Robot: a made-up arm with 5 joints. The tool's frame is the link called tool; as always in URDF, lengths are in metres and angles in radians. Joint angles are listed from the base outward. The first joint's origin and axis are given. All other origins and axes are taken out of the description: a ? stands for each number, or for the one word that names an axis. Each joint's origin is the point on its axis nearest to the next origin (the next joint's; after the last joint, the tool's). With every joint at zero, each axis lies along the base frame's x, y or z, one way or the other. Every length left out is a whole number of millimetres.
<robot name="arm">
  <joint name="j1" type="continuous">
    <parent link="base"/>
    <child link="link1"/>
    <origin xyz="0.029 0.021 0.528"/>
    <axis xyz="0 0 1"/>
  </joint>
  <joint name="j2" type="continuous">
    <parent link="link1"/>
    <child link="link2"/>
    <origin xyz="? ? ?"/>
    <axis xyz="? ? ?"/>
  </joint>
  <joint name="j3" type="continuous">
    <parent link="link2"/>
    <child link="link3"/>
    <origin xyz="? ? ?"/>
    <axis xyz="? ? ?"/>
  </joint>
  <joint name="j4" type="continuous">
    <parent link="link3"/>
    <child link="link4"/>
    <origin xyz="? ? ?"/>
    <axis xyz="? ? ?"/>
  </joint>
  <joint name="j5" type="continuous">
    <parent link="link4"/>
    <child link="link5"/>
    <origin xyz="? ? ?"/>
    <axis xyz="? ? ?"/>
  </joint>
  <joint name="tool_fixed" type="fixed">
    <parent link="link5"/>
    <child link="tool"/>
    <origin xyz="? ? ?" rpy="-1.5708 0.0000 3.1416"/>
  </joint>
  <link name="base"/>
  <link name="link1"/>
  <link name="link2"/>
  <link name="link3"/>
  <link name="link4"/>
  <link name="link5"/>
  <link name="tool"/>
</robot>
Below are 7 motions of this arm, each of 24 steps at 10 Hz.
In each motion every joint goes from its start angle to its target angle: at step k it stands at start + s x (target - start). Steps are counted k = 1, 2, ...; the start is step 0. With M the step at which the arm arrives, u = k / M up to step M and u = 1 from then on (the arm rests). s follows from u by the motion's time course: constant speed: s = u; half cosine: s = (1 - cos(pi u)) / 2; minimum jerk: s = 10 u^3 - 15 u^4 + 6 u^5.
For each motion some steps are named. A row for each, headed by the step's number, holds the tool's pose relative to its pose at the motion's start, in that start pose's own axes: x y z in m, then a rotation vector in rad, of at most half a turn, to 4 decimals.
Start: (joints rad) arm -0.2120 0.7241 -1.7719 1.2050 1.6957
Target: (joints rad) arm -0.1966 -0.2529 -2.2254 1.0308 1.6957
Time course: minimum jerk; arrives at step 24
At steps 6, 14, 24:
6: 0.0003 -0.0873 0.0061 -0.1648 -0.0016 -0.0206
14: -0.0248 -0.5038 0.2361 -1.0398 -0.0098 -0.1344
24: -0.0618 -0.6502 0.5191 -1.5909 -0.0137 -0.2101

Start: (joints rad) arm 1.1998 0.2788 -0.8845 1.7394 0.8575
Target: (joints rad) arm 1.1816 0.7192 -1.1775 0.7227 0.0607
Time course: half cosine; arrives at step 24
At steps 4, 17, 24:
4: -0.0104 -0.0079 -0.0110 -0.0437 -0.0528 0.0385
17: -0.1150 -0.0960 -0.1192 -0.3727 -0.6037 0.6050
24: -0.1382 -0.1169 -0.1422 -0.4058 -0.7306 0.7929

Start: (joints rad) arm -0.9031 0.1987 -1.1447 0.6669 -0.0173
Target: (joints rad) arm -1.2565 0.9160 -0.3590 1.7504 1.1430
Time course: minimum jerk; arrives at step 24
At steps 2, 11, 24:
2: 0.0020 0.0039 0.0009 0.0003 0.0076 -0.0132
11: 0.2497 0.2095 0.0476 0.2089 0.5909 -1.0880
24: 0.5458 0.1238 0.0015 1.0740 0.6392 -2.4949

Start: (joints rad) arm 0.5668 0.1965 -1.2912 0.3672 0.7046
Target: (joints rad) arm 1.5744 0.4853 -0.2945 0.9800 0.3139
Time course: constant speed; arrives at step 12
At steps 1, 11, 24:
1: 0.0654 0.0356 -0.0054 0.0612 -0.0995 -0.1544
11: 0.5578 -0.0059 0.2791 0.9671 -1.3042 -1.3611
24: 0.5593 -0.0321 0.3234 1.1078 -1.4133 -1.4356

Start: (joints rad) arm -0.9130 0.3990 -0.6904 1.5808 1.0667
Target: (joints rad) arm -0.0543 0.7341 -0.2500 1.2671 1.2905
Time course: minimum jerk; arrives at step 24
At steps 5, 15, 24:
5: 0.0094 0.0154 -0.0116 0.0517 -0.0002 0.0328
15: 0.0480 0.1909 -0.0406 0.5503 0.0844 0.4335
24: 0.0317 0.2472 -0.0114 0.7314 0.1624 0.6345

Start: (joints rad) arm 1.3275 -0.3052 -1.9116 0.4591 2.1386
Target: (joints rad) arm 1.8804 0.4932 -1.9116 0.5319 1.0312
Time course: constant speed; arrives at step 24
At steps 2, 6, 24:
2: -0.0042 0.0402 0.0309 0.0857 -0.0853 -0.0033
6: -0.0068 0.1116 0.1052 0.2559 -0.2645 -0.0351
24: 0.0371 0.2257 0.5719 0.9101 -1.1460 -0.5750

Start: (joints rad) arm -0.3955 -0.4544 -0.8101 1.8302 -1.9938
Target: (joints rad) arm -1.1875 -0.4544 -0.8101 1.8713 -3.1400
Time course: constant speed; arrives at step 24
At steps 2, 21, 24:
2: 0.0149 0.0000 -0.0067 0.0130 -0.0398 0.0332
21: 0.1273 0.0263 -0.1062 0.2821 -0.4125 0.2558
24: 0.1386 0.0345 -0.1262 0.3435 -0.4683 0.2684

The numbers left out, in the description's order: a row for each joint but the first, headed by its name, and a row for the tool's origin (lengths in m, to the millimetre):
j2: xyz -0.023 0.016 0.000, axis 0 1 0
j3: xyz 0.073 0.000 0.331, axis 0 1 0
j4: xyz 0.068 0.000 -0.326, axis 0 1 0
j5: xyz 0.090 0.000 -0.099, axis 0 0 -1
tool: xyz 0.000 -0.006 0.000

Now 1 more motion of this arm.
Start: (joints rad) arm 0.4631 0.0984 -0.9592 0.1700 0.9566
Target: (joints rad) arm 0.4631 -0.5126 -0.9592 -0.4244 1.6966
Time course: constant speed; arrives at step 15
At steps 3, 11, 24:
3: -0.0186 -0.0738 -0.0277 -0.2069 0.1473 0.1241
11: -0.0321 -0.2909 -0.0508 -0.8423 0.5065 0.3007
24: -0.0180 -0.3997 -0.0328 -1.1939 0.6466 0.2975

